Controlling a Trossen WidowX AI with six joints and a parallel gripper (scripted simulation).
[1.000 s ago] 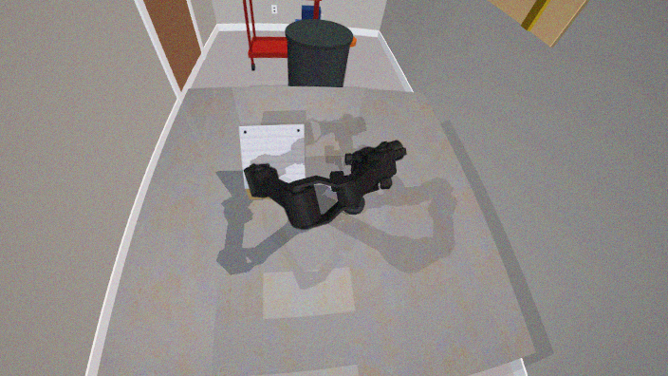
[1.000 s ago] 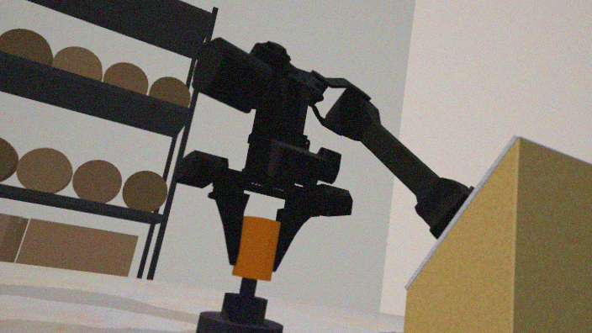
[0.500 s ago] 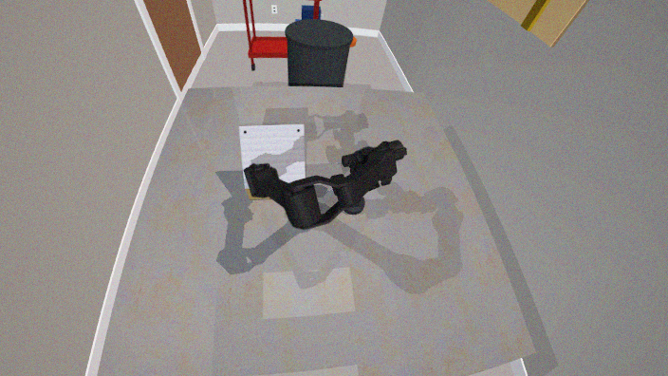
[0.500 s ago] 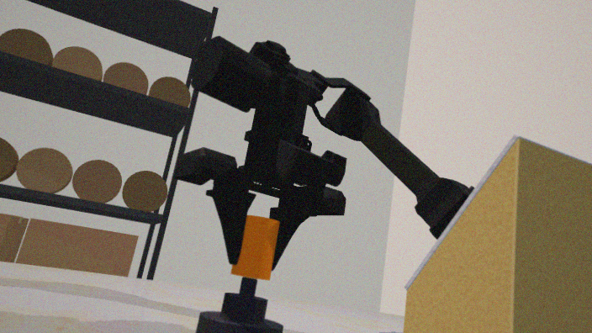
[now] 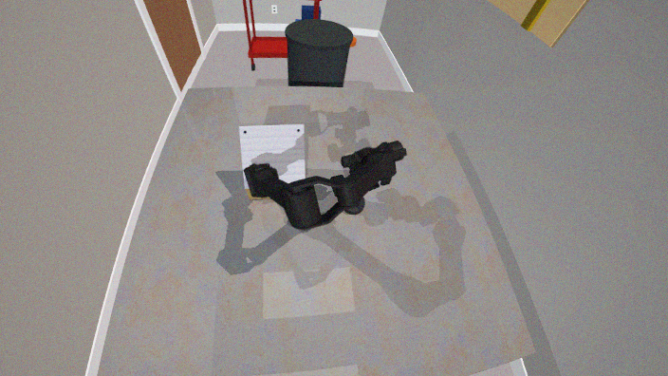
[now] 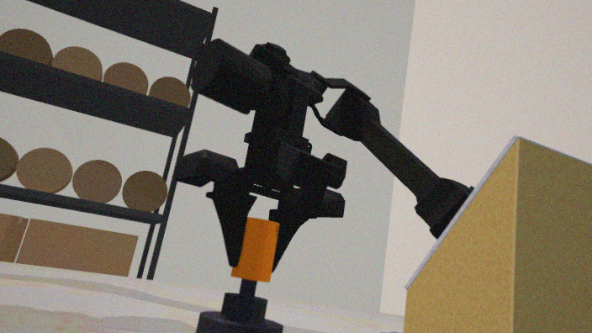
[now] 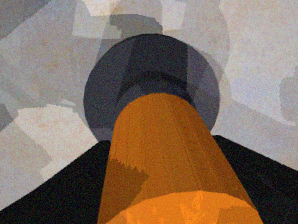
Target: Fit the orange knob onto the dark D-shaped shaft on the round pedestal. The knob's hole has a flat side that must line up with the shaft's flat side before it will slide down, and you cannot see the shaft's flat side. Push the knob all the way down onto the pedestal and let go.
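Now: gripper tip 2 cm below the orange knob. From my gripper tip the other things lie so: dark round pedestal (4 cm below).
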